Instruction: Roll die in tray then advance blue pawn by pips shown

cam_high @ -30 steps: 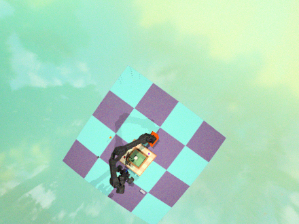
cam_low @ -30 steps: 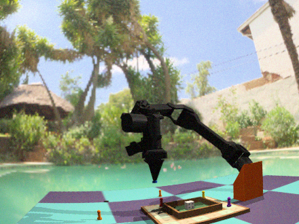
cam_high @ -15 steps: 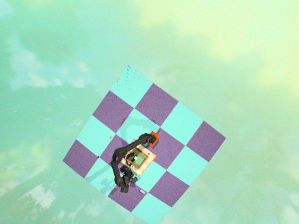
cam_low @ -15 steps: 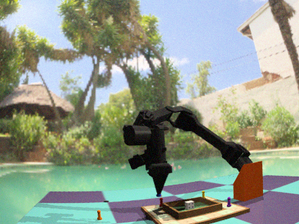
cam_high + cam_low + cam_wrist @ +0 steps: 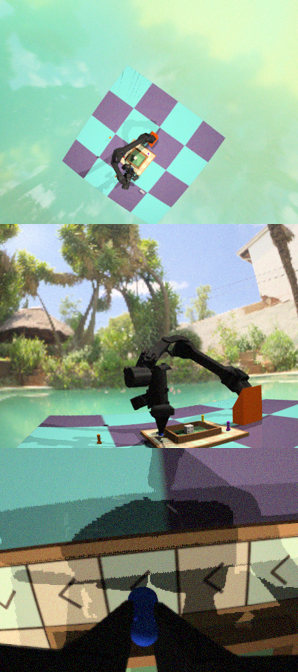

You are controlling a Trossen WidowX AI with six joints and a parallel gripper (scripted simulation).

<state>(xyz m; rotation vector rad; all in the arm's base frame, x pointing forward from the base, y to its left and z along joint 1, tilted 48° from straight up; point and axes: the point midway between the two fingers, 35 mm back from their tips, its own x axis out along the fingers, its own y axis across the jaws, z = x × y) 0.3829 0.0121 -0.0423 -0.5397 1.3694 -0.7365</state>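
Now: gripper tip 11 cm past the white die, 4 cm to the left of it and 1 cm above it. The rest, counted from my gripper tip: blue pawn 1 cm above; red pawn 13 cm to the right, 4 cm behind, 1 cm below; green-floored tray 11 cm behind, 3 cm to the right, 3 cm below.
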